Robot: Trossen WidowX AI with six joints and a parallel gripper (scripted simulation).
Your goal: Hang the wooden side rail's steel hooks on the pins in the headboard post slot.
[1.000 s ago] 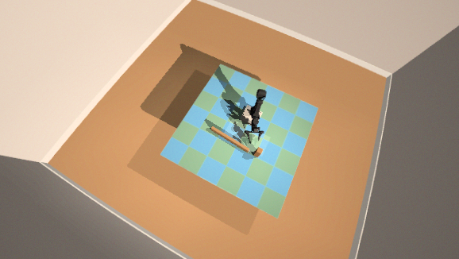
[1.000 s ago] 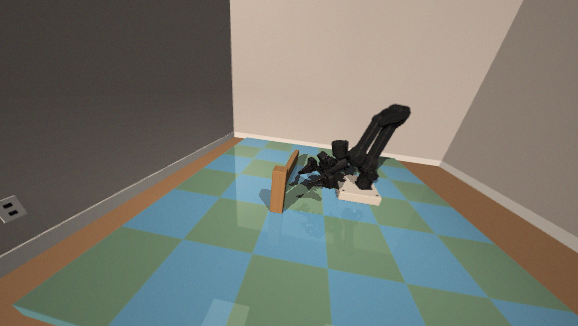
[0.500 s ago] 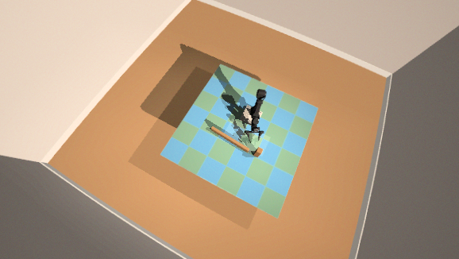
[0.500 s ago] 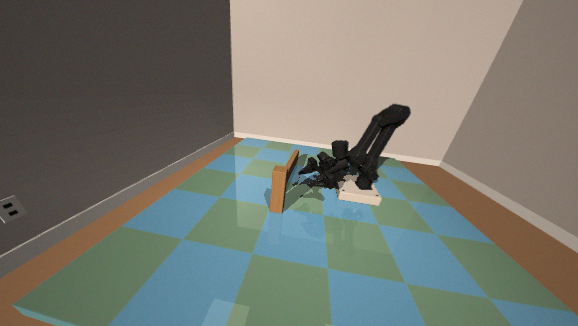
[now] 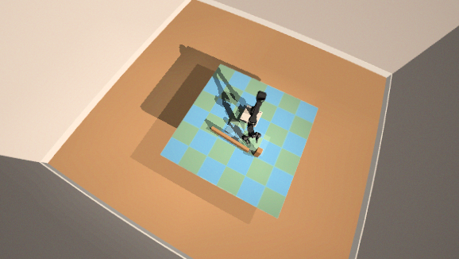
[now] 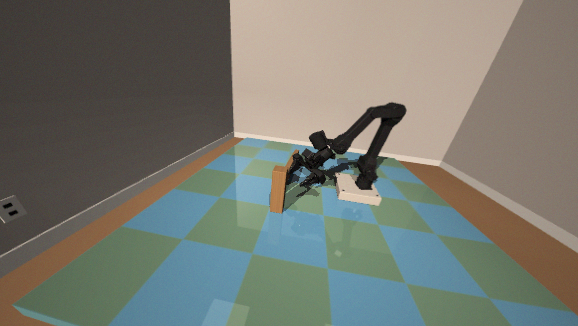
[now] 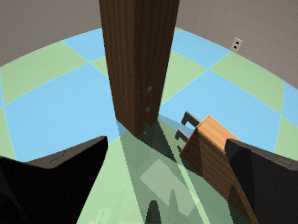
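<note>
My gripper tip is now 60 mm short of the wooden headboard post and 70 mm to the right of it.
</note>
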